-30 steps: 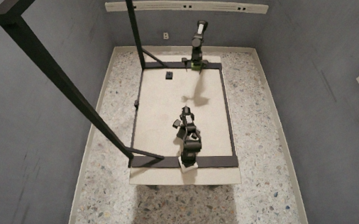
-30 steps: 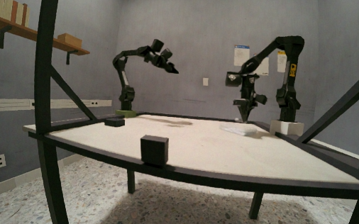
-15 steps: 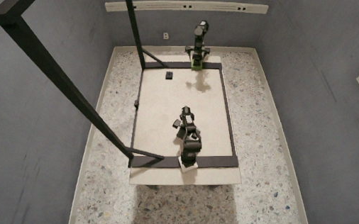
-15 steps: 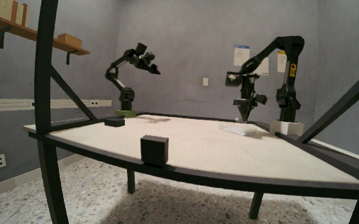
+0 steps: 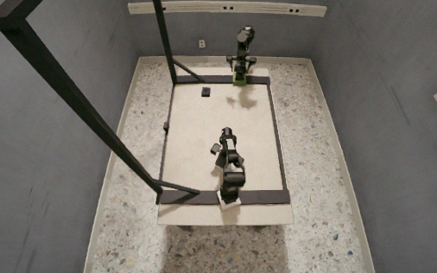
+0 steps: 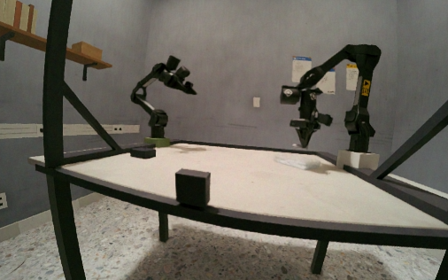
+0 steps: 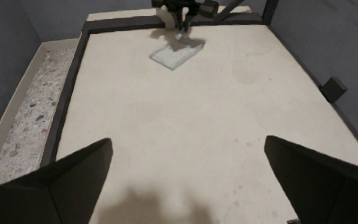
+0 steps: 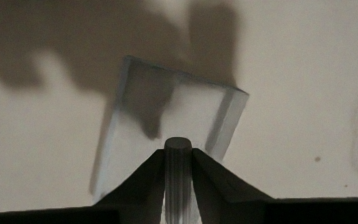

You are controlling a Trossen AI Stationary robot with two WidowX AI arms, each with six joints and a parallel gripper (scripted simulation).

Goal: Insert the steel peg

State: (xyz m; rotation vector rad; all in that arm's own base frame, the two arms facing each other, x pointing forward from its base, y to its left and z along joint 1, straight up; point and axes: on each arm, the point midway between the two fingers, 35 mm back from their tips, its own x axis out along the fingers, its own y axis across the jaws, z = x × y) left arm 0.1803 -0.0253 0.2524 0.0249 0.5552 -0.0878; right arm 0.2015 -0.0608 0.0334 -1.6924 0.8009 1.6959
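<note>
Now: the tray 100 mm below my right hand, 20 mm to the left of it and 20 mm ahead of it. Also, from my right hand: steel peg 30 mm below, 20 mm to the left, 10 mm ahead; dark block 560 mm to the left, 200 mm behind, 80 mm below.
My left gripper is now 520 mm to the left of the steel peg, 230 mm above it and 20 mm past it. The rest, counted from my left hand: dark block 280 mm below, 230 mm behind, 20 mm to the left; then tray 510 mm to the right, 290 mm below.
</note>
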